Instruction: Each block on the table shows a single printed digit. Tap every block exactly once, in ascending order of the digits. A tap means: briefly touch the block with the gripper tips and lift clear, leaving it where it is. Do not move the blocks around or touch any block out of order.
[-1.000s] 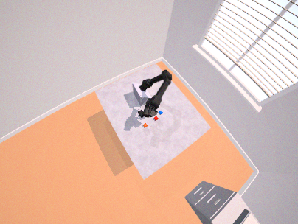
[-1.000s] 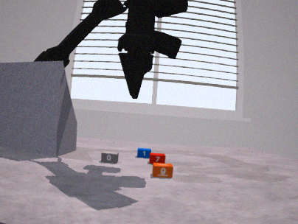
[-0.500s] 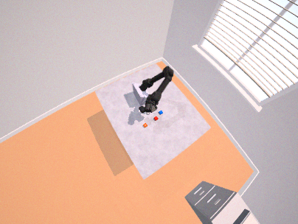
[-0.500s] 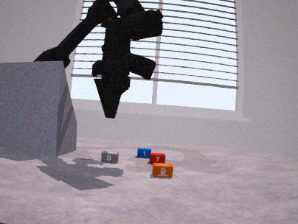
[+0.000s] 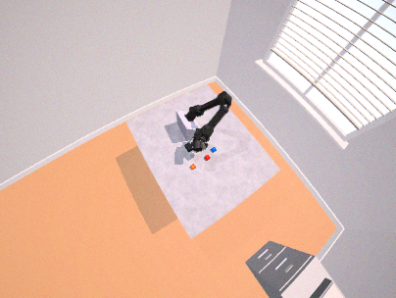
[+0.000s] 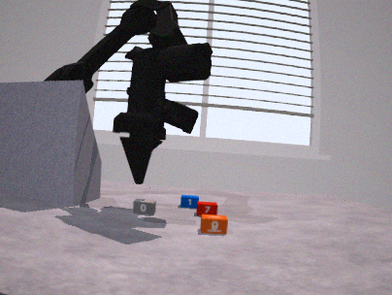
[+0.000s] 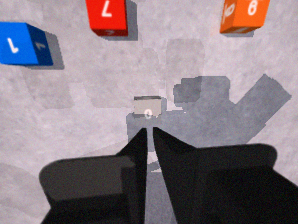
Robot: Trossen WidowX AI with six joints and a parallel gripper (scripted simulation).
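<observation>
The grey block is 1 cm ahead of my gripper tip and 3 cm below it. Also, from my gripper tip: orange block 11 cm ahead, 11 cm to the right, 3 cm below; then red block 11 cm ahead, 3 cm to the left, 3 cm below; then blue block 9 cm ahead, 11 cm to the left, 3 cm below.
</observation>
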